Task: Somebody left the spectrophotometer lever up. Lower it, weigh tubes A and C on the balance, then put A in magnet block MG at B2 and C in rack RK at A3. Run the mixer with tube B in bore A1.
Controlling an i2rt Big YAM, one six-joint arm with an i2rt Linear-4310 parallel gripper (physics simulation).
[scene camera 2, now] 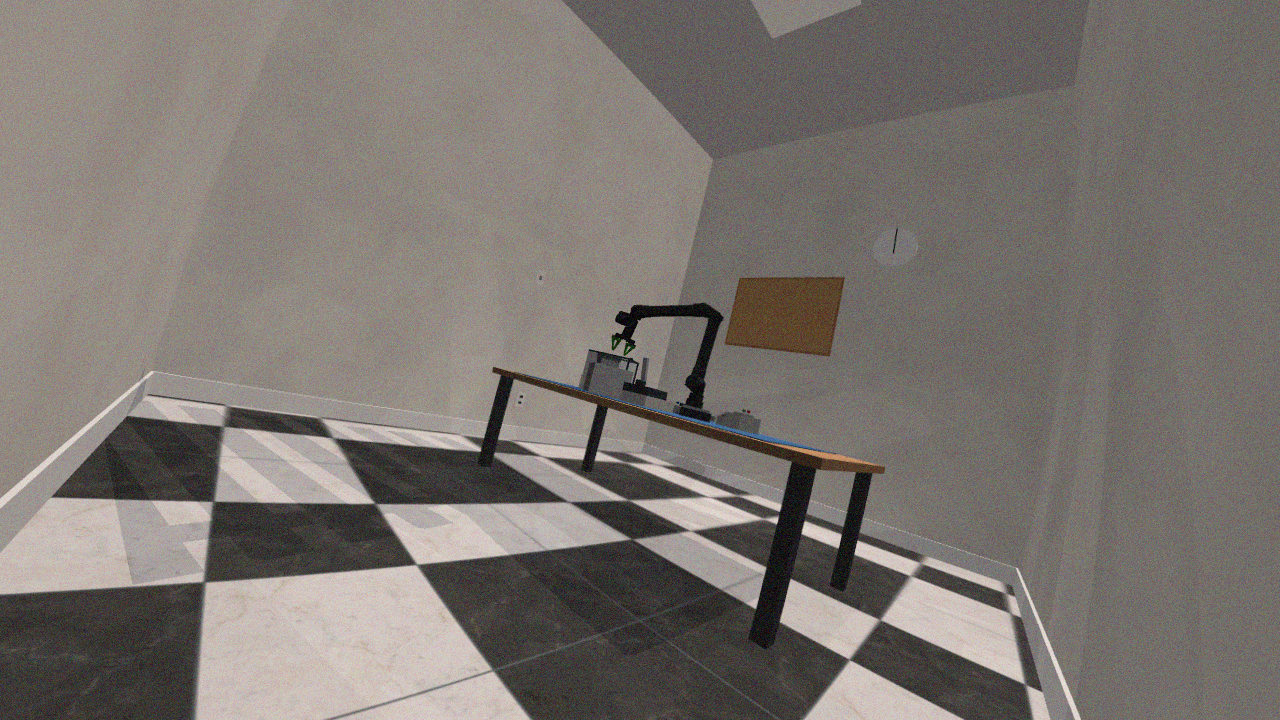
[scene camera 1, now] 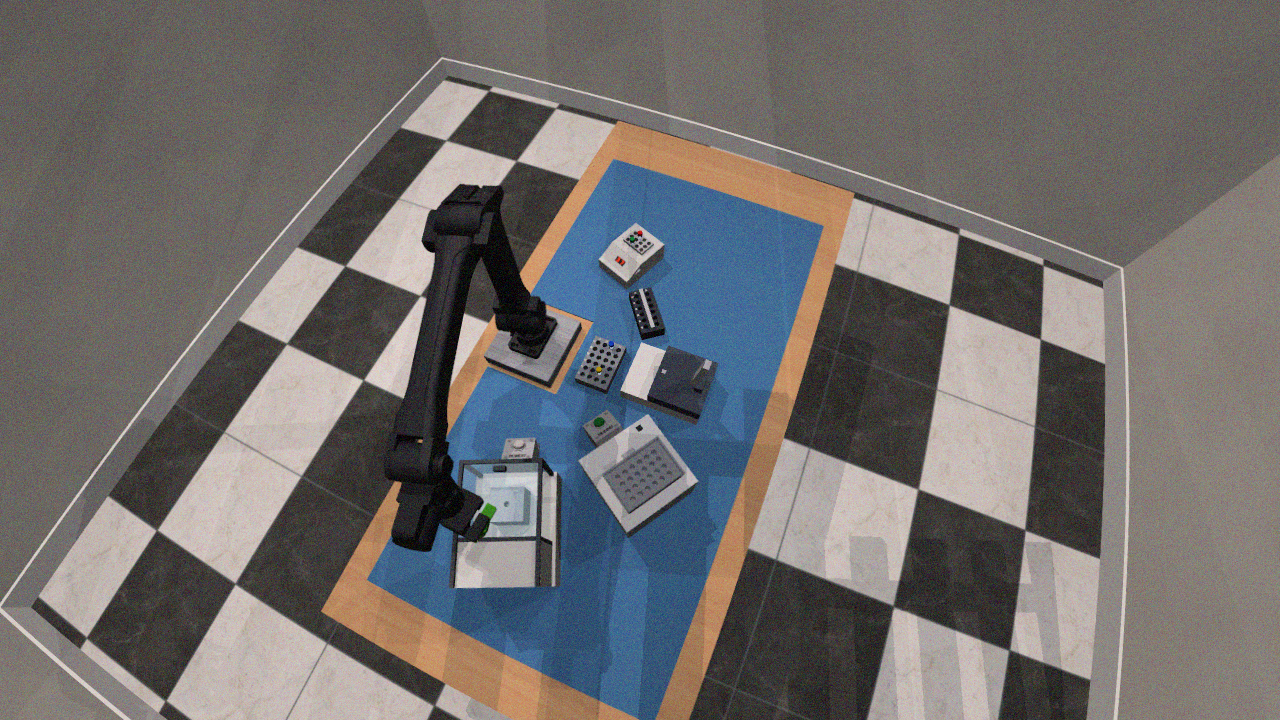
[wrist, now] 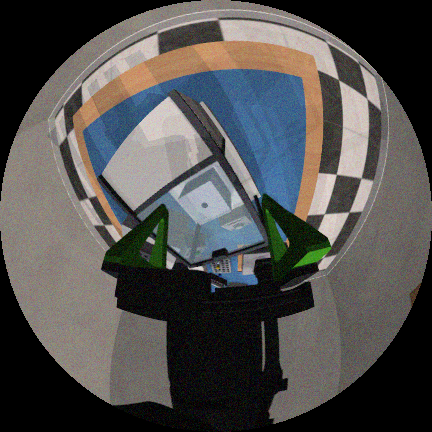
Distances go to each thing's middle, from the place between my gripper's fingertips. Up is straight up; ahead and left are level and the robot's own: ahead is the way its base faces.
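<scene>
The balance door [scene camera 1: 511, 487] is 3 cm ahead of my hand, 6 cm to the left of it and 3 cm below it. There's also the green-button box [scene camera 1: 602, 428], which is 15 cm ahead of my hand, 30 cm to the left and 20 cm below, and the glass-box balance [scene camera 1: 533, 561], which is 5 cm ahead of that same hand, 3 cm to the left and 13 cm below.
</scene>
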